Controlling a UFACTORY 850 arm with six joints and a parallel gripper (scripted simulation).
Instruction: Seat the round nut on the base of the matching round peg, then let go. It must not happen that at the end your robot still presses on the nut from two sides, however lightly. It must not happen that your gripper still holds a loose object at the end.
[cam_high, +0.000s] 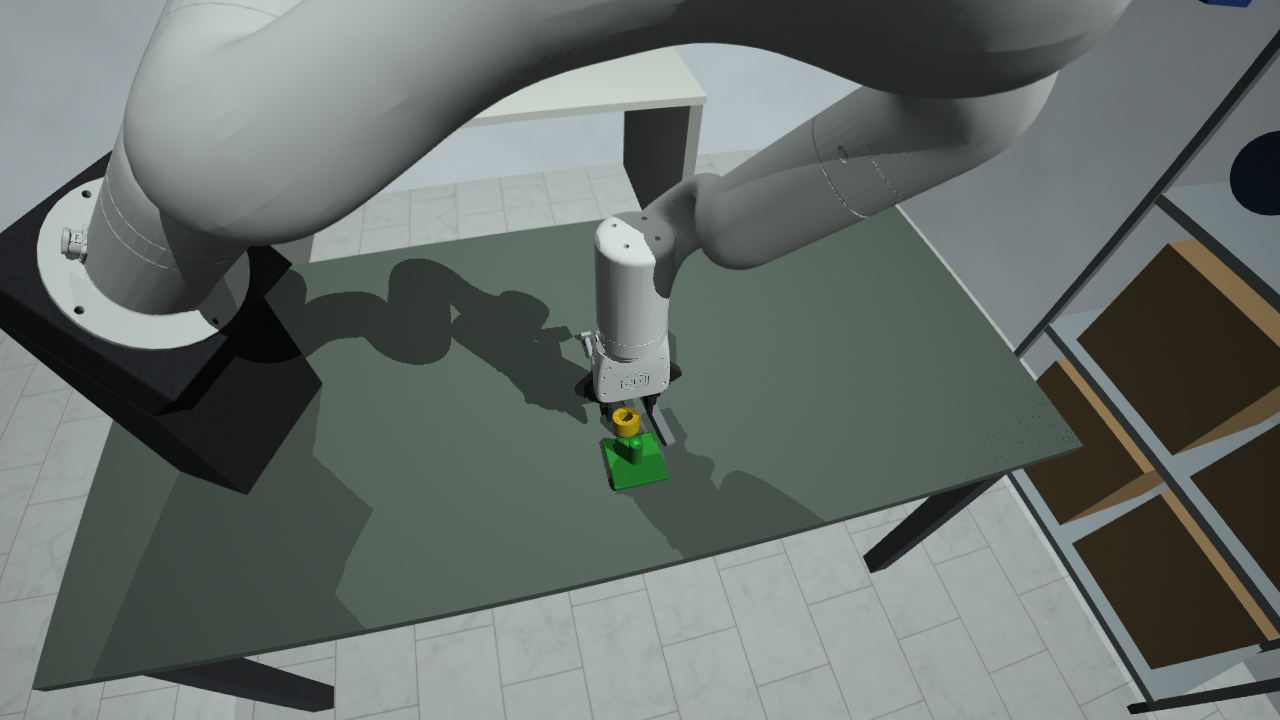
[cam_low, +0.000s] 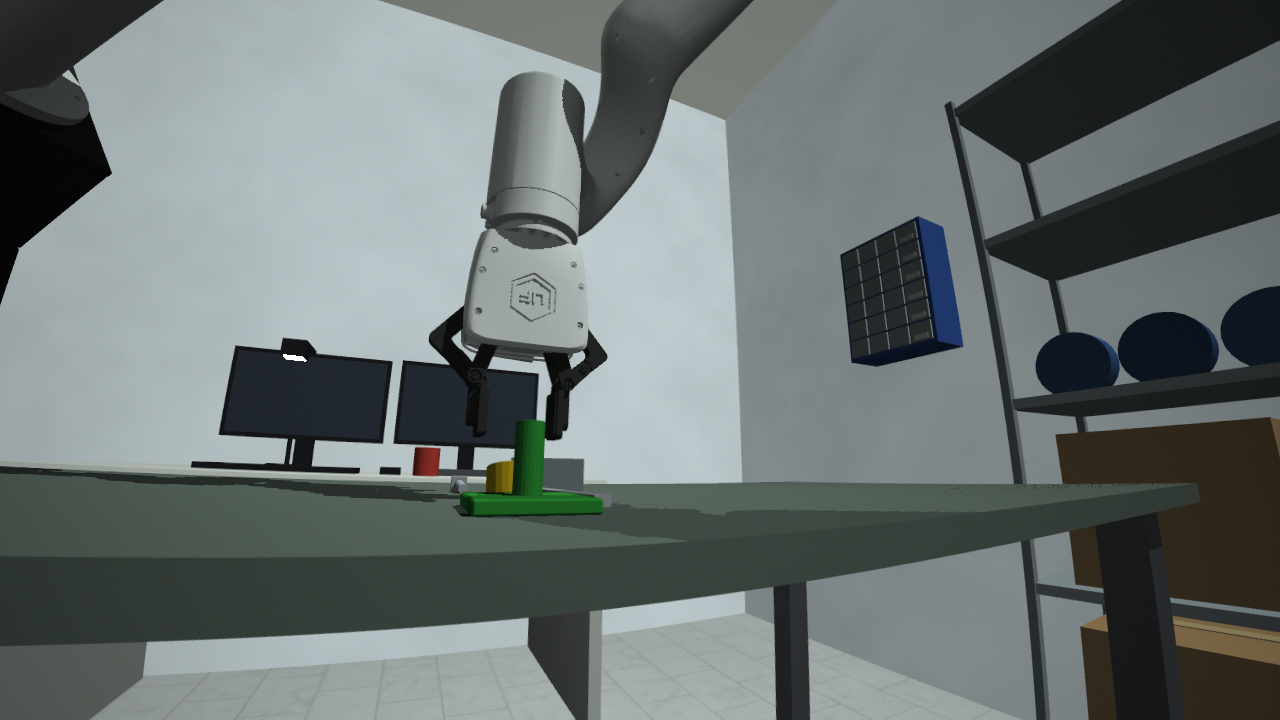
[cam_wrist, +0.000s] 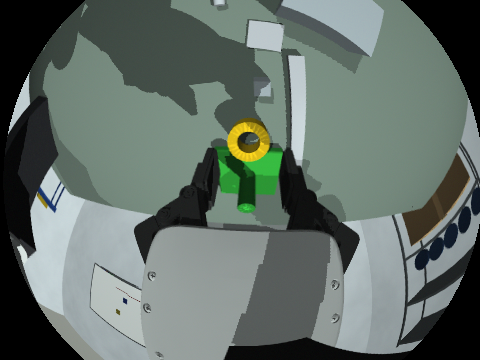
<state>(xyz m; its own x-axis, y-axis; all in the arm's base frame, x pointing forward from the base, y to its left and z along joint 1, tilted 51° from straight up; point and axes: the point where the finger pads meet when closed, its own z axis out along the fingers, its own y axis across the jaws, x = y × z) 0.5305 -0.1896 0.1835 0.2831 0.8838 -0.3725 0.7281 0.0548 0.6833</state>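
My hand is 5 cm short of the grey bar and 6 cm above it. Round my hand: grey bolt: 4 cm ahead, 17 cm to the left, 6 cm below; grey block: 12 cm ahead, 12 cm to the left, 5 cm below; small grey cube: 3 cm ahead, 5 cm to the left, 6 cm below.
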